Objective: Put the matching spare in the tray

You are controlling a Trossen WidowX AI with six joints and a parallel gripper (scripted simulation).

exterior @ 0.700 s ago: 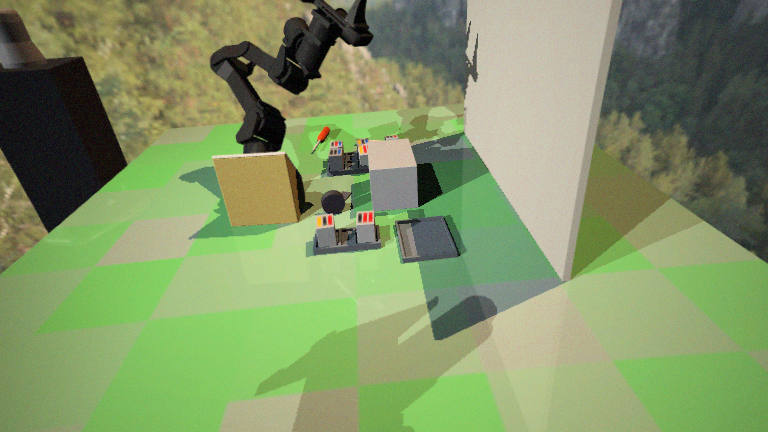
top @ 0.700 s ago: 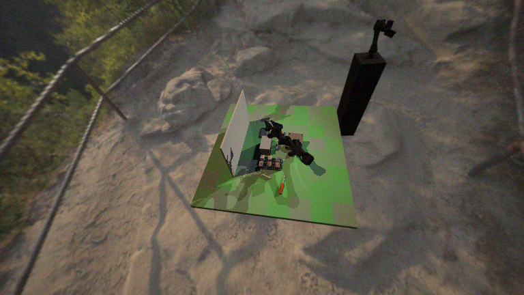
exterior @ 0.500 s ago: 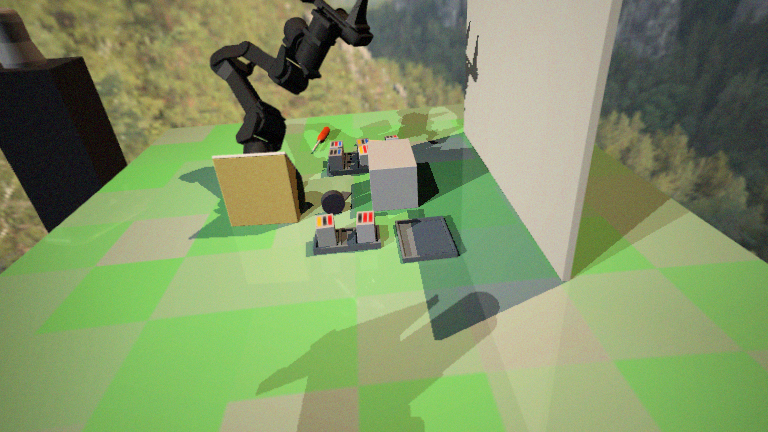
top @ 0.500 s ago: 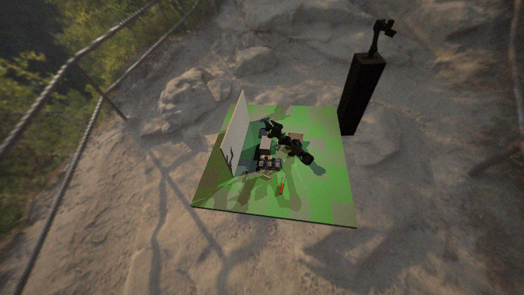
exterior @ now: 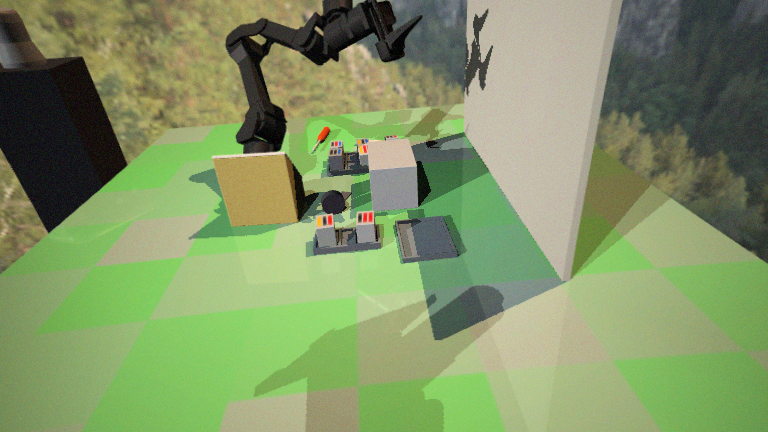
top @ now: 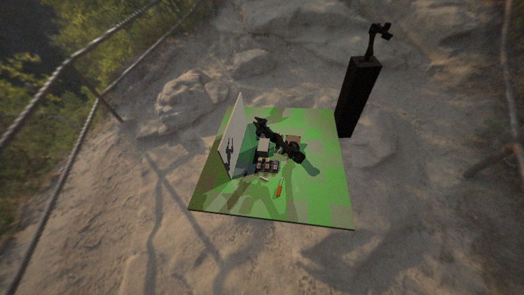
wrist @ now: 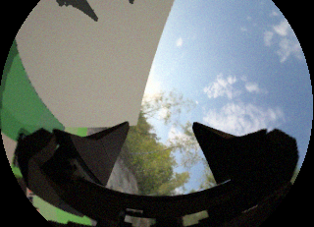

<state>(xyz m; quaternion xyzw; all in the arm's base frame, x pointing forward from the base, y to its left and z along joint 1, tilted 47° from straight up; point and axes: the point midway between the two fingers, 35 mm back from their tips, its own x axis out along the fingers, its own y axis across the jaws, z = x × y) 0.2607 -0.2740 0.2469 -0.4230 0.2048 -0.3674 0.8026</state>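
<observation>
Now: the rack 410 mm below my gripper tip, 180 mm behind it and 150 mm to the right of it. Also, from my gripper tip: dark round object (400 mm below, 200 mm behind, 30 mm to the right); grey-white box (370 mm below, 60 mm behind, 30 mm to the left); wall panel (200 mm below, 190 mm ahead, 10 mm to the right).
</observation>
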